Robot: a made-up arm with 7 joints. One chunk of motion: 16 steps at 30 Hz.
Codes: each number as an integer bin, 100 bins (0 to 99) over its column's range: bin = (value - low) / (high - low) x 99, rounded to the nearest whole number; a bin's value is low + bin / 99 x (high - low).
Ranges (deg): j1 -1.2..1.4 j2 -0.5..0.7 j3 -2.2..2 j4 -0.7..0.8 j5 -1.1..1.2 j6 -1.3..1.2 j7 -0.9..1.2
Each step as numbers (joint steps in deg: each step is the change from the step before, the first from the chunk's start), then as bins.
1 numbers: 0.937 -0.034 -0.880 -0.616 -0.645 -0.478 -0.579
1 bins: 81 38 31 6 20 33 15
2 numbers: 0.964 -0.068 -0.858 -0.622 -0.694 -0.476 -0.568
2 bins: 82 36 32 5 17 33 16
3 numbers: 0.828 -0.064 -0.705 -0.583 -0.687 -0.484 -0.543
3 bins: 77 36 35 8 18 32 17
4 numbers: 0.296 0.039 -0.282 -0.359 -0.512 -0.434 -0.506
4 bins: 57 44 45 23 25 34 19
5 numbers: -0.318 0.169 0.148 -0.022 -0.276 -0.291 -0.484
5 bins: 34 55 55 45 35 40 20
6 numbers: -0.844 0.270 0.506 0.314 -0.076 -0.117 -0.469
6 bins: 14 64 64 67 44 47 20
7 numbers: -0.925 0.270 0.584 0.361 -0.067 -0.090 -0.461
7 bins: 10 64 66 70 44 48 21
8 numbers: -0.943 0.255 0.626 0.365 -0.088 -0.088 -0.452
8 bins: 10 62 67 70 44 48 21
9 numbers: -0.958 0.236 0.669 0.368 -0.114 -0.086 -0.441
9 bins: 9 61 68 70 42 48 22
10 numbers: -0.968 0.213 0.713 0.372 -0.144 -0.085 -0.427
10 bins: 9 59 69 71 41 48 22
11 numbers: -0.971 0.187 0.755 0.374 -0.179 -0.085 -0.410
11 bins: 9 57 70 71 40 48 23
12 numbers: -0.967 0.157 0.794 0.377 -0.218 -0.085 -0.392
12 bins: 9 54 71 71 38 48 24
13 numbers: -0.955 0.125 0.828 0.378 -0.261 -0.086 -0.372
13 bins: 9 52 71 71 36 48 25
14 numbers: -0.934 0.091 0.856 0.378 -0.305 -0.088 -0.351
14 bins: 10 49 72 71 34 48 26
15 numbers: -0.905 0.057 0.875 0.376 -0.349 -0.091 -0.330
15 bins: 11 46 72 71 32 48 27
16 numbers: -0.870 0.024 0.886 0.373 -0.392 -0.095 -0.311
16 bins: 13 43 73 71 30 48 28
